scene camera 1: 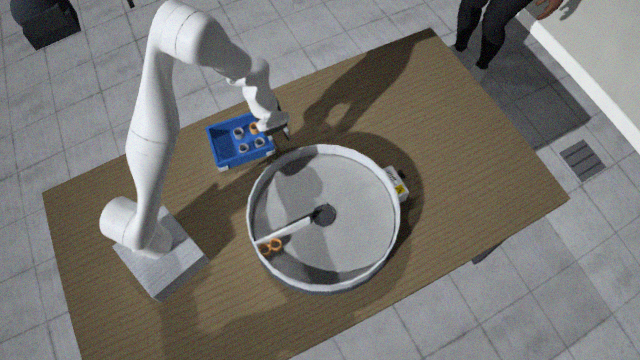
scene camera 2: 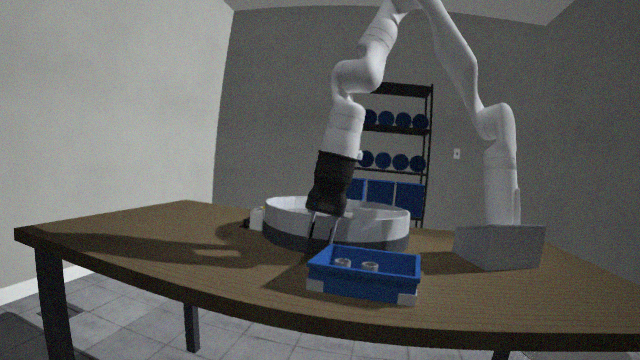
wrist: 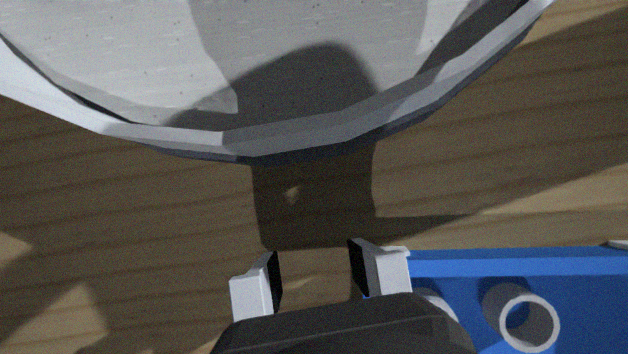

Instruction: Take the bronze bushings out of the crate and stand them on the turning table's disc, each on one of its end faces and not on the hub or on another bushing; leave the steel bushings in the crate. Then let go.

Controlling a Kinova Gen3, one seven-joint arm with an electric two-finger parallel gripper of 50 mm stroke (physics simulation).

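Places are measured from the arm's base along level axes (x ahead, y left, z up), in metres.
Pixels of known places: gripper, fingertip midpoint: [scene camera 1: 282,142] [scene camera 2: 319,240] [wrist: 315,265]; arm's base, link origin: [scene camera 1: 155,241] [scene camera 2: 501,225].
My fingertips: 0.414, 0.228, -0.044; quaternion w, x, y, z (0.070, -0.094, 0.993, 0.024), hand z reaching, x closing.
Observation:
For each thing: its top centre in the pictures, then the offset to it from my fingertips, as dx, dy, dz. "spot": a spot on its surface instead.
- bronze bushing, top centre: [scene camera 1: 254,126] -0.070, +0.099, -0.023
- blue crate, top centre: [scene camera 2: 369,259] [scene camera 1: 239,136] -0.124, +0.064, -0.003
- steel bushing, surface spot: [wrist: 491,304] spot: -0.105, +0.026, -0.036
- disc, top centre: [scene camera 1: 323,215] [scene camera 2: 337,217] +0.051, -0.270, +0.008
- dark hub, top centre: [scene camera 1: 323,215] +0.051, -0.270, +0.008
- white bar, surface spot: [scene camera 1: 285,230] spot: -0.062, -0.295, +0.040
- small control box, surface spot: [scene camera 1: 395,182] spot: +0.282, -0.232, +0.005
A bronze bushing [scene camera 1: 251,128] stands in the blue crate [scene camera 1: 240,162] [scene camera 2: 365,281] [wrist: 500,267], partly hidden by the arm in scene view 1. Three steel bushings [scene camera 1: 234,134] [scene camera 1: 239,148] [scene camera 1: 255,143] are also in the crate; a steel bushing [wrist: 491,304] shows in the wrist view. Two bronze bushings [scene camera 1: 260,250] [scene camera 1: 271,246] stand side by side on the disc [scene camera 1: 350,185] [wrist: 140,50], beside the white bar and apart from the dark hub [scene camera 1: 324,215]. My gripper [scene camera 1: 281,138] [scene camera 2: 321,237] [wrist: 315,265] is open and empty, pointing down beside the crate's end, between crate and turning table.
The turning table's raised wall [scene camera 1: 395,225] [scene camera 2: 285,220] [wrist: 300,132] surrounds the disc. A white bar [scene camera 1: 285,230] reaches from near the hub to the wall. A small control box [scene camera 1: 395,182] sits on its outer side. The arm's grey base block [scene camera 2: 500,247] stands on the table.

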